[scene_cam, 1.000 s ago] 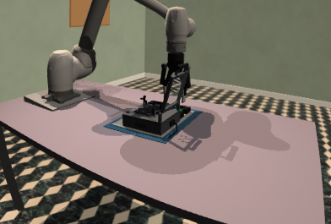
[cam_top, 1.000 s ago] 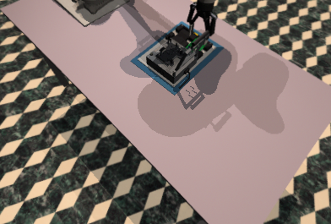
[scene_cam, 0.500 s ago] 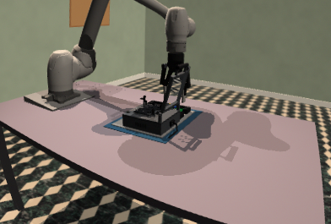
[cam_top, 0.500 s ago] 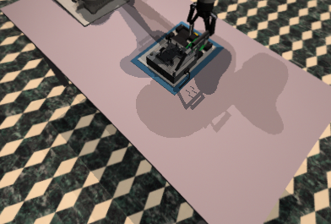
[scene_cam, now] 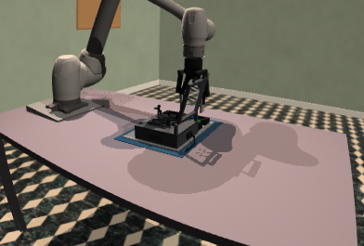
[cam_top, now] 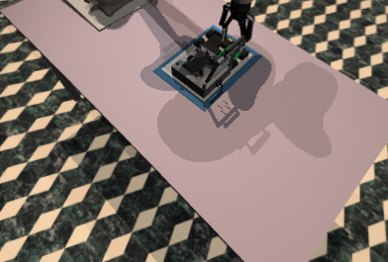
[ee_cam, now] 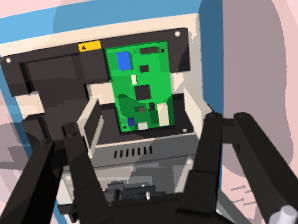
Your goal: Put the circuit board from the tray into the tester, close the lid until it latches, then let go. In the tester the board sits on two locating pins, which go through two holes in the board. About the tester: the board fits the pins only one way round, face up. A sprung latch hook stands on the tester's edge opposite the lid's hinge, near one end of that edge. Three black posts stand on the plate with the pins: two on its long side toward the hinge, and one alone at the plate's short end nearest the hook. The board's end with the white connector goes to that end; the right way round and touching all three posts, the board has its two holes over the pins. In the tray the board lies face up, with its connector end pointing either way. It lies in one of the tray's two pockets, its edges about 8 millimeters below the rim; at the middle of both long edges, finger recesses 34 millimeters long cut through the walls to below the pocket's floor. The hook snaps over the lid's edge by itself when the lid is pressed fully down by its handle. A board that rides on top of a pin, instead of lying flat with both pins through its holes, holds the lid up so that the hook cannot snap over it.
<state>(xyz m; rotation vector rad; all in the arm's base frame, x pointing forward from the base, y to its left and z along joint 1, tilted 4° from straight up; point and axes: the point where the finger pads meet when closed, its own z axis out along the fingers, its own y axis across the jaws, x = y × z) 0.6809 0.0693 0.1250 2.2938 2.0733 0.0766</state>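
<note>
Now: hand 70 mm above the green circuit board. The rest, counted from my hand: clear lid (70 mm ahead, 180 mm to the right, 90 mm above); then black tester (20 mm behind, 130 mm to the right, 20 mm above).
</note>
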